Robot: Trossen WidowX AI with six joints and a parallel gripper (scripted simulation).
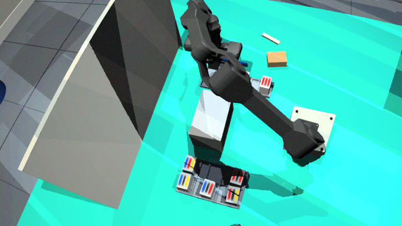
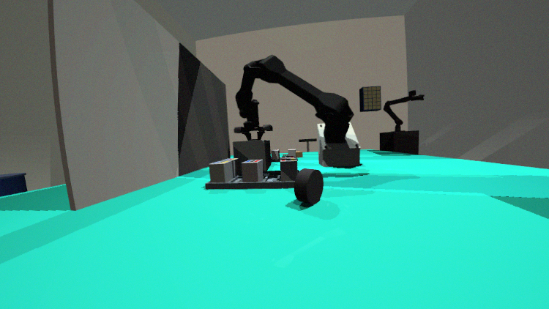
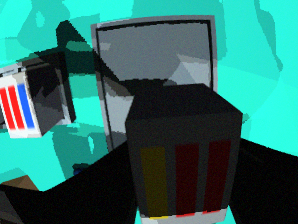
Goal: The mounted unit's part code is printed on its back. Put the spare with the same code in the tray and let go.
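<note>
Now: the dark-rimmed tray 1 cm behind my gripper tip, 1 cm to the left of it and 7 cm below it. Round my gripper tip: grey holder (15 cm behind, 2 cm to the left, 7 cm below); spare unit (2 cm above); brown box (20 cm behind, 11 cm to the right, 6 cm below).
</note>
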